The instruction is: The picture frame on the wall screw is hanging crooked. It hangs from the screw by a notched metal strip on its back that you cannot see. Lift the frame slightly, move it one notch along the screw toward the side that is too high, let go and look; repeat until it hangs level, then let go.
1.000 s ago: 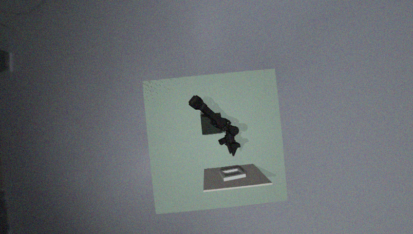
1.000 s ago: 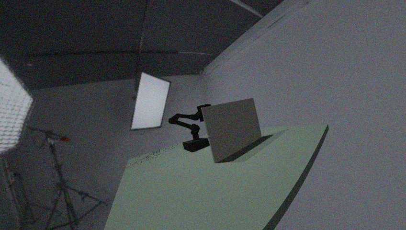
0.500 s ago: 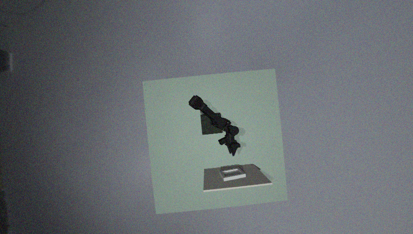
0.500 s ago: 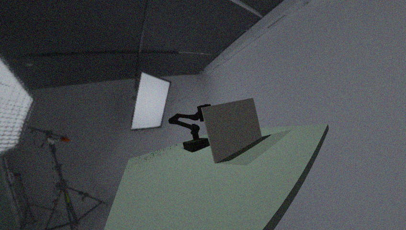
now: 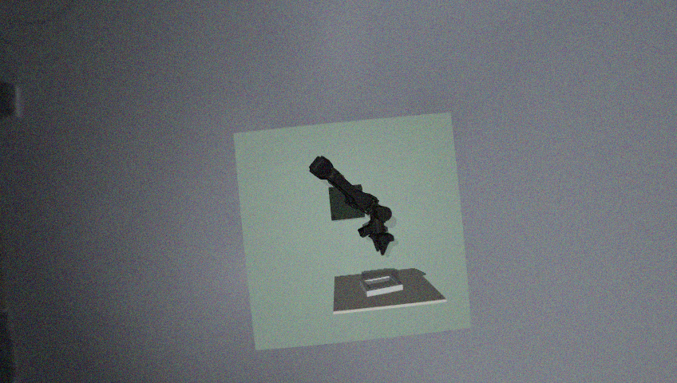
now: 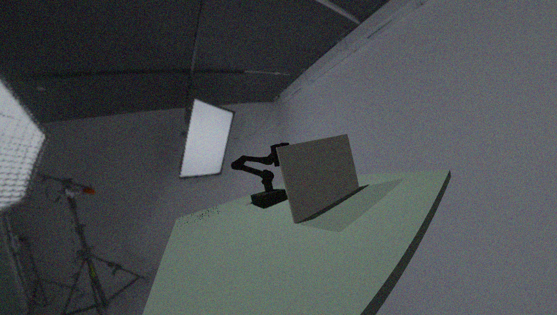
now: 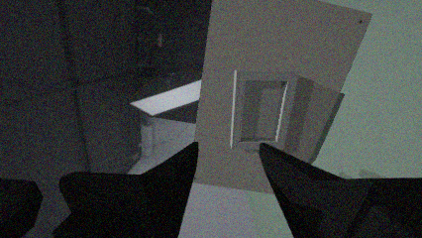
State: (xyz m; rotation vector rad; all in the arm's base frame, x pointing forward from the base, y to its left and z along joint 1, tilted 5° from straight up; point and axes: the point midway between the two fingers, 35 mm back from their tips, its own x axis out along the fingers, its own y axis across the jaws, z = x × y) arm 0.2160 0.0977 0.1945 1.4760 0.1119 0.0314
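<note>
My gripper tip is now 20 cm short of the wall board, 11 cm above it and 3 cm to the right of it.
</note>
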